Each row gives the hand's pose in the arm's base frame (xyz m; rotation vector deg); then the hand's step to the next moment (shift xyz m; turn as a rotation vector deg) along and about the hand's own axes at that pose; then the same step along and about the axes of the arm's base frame.
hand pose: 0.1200 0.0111 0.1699 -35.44 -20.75 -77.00
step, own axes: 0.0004 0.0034 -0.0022 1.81 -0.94 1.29
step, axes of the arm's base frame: 0.0032 -0.0013 -0.0022 -0.41 -0.74 2.26
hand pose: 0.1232 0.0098 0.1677 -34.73 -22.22 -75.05
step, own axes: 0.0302 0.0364 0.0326 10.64 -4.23 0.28
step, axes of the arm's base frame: 0.0445 0.0016 0.0363 -1.66 -8.68 7.29
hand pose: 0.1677 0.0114 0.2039 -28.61 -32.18 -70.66
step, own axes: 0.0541 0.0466 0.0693 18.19 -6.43 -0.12
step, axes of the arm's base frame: 0.0486 0.0164 0.0853 -1.99 -15.01 11.96
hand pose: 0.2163 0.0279 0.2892 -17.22 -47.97 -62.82
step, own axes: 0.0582 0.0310 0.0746 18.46 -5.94 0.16
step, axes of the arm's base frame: 0.0052 0.0202 0.0973 -1.63 -14.80 12.43
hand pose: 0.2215 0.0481 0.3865 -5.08 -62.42 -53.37
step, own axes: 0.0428 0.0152 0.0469 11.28 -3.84 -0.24
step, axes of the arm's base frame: -0.0174 0.0067 0.0626 -0.90 -9.34 7.35
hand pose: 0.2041 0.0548 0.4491 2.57 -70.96 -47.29
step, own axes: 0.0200 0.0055 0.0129 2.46 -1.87 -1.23
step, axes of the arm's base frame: -0.0063 -0.0025 0.0235 0.25 -3.24 0.71
